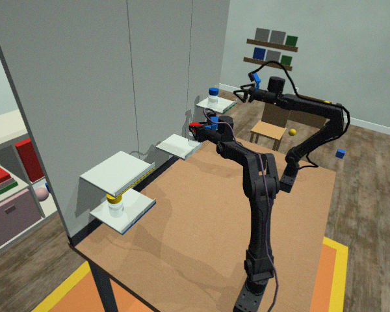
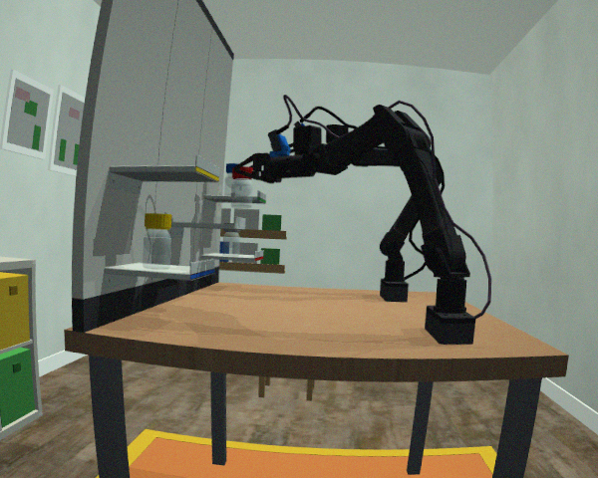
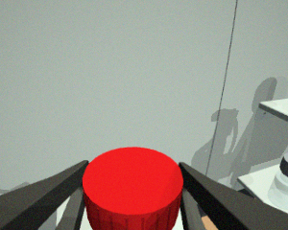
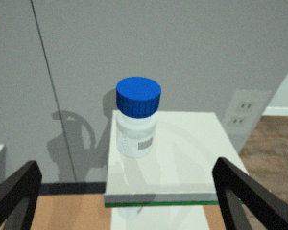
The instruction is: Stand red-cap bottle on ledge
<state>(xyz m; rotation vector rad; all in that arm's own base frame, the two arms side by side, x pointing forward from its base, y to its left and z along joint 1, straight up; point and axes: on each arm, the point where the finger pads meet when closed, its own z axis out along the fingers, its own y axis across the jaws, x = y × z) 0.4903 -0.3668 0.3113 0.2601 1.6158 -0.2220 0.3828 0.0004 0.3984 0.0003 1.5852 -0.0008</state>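
My left hand is 5 cm above the red-capped bottle. Also, from my left hand: blue-capped bottle 35 cm to the right, 6 cm ahead; then grey wall panel 19 cm ahead, 10 cm above, 2 cm to the right; then grey-capped bottle 35 cm to the right, 19 cm below, 6 cm ahead.
Now: right hand 80 mm short of the red-capped bottle, 330 mm to the right of it and 140 mm above it. From my right hand the other things lie so: blue-capped bottle 150 mm ahead, 20 mm to the right, 90 mm below; then grey wall panel 270 mm ahead, 310 mm to the left; then grey-capped bottle 140 mm ahead, 20 mm to the right, 280 mm below.
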